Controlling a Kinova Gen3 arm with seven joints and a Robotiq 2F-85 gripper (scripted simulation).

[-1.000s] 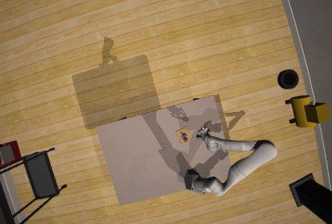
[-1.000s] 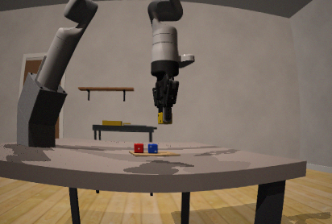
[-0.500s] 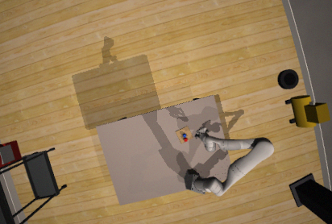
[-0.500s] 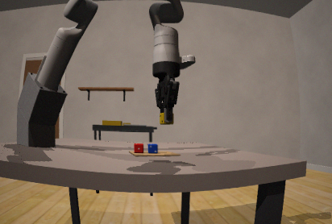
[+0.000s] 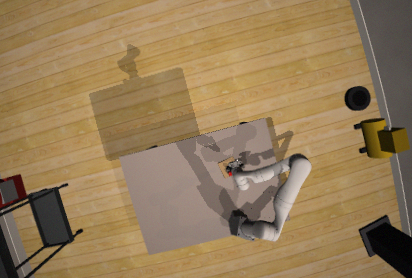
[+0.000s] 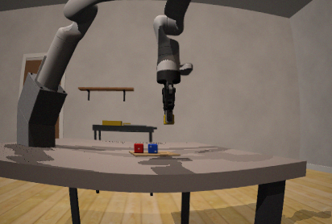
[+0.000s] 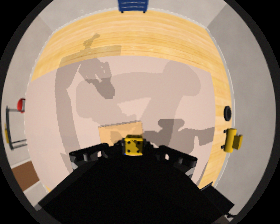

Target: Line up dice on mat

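Right now my hand is 40 mm past the blue die, 40 mm to the right of it and 100 mm above it. The rest, counted from my hand: yellow die (10 mm below); then red die (80 mm behind, 50 mm to the left, 100 mm below); then tan mat (40 mm behind, 40 mm to the left, 120 mm below).
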